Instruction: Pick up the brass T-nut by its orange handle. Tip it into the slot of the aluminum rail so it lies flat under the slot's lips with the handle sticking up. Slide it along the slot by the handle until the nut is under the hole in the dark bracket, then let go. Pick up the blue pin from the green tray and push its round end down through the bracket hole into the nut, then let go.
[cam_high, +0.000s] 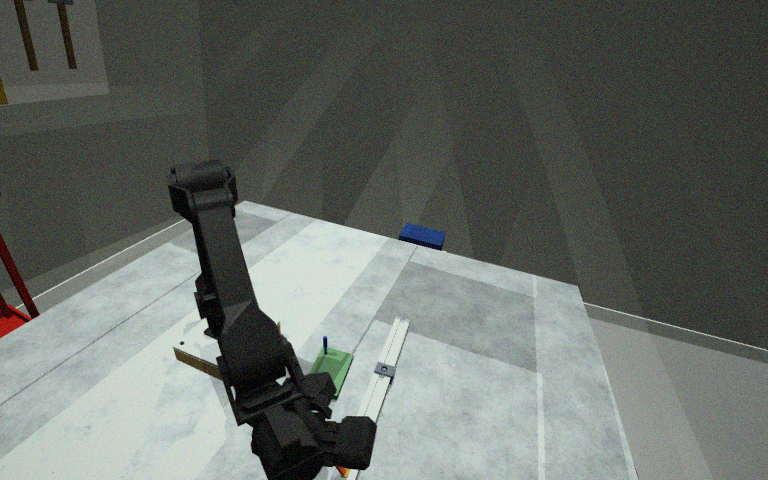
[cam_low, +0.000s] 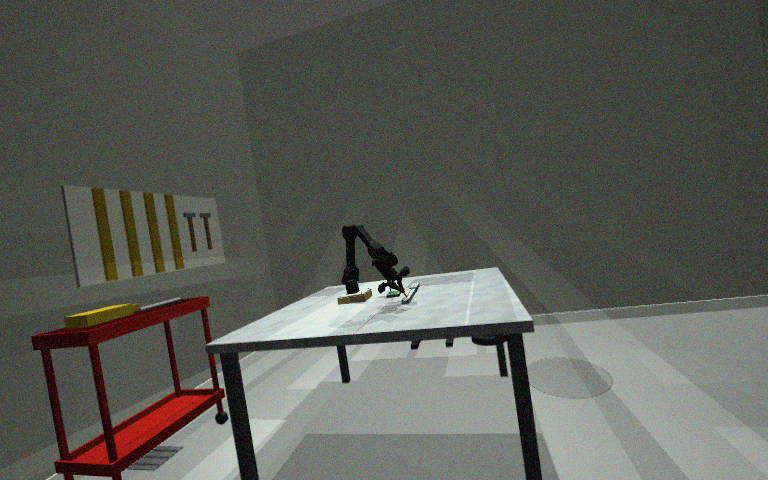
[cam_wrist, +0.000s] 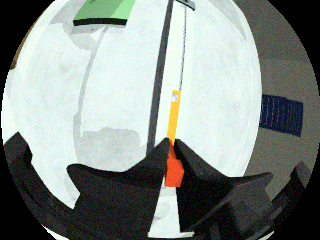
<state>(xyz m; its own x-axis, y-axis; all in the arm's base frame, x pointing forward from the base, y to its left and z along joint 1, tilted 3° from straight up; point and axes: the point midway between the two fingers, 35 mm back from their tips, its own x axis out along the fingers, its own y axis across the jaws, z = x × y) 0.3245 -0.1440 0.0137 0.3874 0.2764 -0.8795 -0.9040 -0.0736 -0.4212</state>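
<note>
Now: the brass T-nut 20 mm to the left of my gripper tip. From my gripper tip the other things lie so: aluminum rail 190 mm to the left, 30 mm below; then blue pin 130 mm behind, 200 mm to the left, 20 mm below; then green tray 120 mm behind, 190 mm to the left, 40 mm below.
</note>
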